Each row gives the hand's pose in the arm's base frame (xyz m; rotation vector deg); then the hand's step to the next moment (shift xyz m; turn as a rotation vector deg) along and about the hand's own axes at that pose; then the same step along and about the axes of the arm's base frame.
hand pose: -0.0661 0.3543 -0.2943 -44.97 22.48 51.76
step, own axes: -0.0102 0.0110 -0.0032 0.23 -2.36 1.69
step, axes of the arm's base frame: -0.0148 -0.0039 -0.0008 2.04 0.51 2.02
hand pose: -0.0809 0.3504 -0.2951 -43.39 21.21 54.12
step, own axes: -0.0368 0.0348 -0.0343 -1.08 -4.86 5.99
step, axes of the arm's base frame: -0.0481 -0.0340 -0.0164 3.26 1.95 6.80
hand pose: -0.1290 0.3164 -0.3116 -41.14 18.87 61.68
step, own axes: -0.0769 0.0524 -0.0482 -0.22 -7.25 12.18
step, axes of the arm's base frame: -0.0769 -0.0703 -0.0107 5.19 6.05 11.72
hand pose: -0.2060 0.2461 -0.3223 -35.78 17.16 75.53
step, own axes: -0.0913 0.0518 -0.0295 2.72 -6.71 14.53
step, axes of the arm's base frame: -0.0678 -0.0845 0.0126 5.06 9.84 11.88
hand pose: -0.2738 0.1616 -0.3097 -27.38 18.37 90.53
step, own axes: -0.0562 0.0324 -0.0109 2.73 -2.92 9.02
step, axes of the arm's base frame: -0.0299 -0.0566 0.0151 1.88 6.93 6.76
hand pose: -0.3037 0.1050 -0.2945 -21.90 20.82 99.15
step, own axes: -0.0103 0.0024 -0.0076 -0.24 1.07 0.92
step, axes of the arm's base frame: -0.0001 -0.0128 -0.0021 -1.06 0.00 0.96
